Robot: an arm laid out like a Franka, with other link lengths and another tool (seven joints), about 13 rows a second.
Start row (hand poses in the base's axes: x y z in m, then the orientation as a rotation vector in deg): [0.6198 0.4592 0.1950 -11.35 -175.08 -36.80]
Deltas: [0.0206 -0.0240 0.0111 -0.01 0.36 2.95]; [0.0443 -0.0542 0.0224 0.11 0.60 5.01]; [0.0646 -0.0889 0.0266 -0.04 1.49 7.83]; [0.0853 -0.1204 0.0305 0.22 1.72 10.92]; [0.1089 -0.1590 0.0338 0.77 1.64 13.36]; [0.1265 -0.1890 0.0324 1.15 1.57 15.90]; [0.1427 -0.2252 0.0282 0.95 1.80 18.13]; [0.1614 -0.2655 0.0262 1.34 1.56 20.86]
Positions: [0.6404 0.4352 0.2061 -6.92 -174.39 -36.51]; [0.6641 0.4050 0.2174 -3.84 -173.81 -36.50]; [0.6844 0.3703 0.2216 0.15 -172.53 -35.82]; [0.7051 0.3388 0.2255 4.71 -171.56 -35.91]; [0.7287 0.3002 0.2288 8.37 -170.82 -36.54]; [0.7463 0.2702 0.2274 12.16 -170.03 -36.90]; [0.7625 0.2340 0.2232 15.35 -169.22 -36.32]; [0.7812 0.1937 0.2212 19.43 -168.37 -36.68]
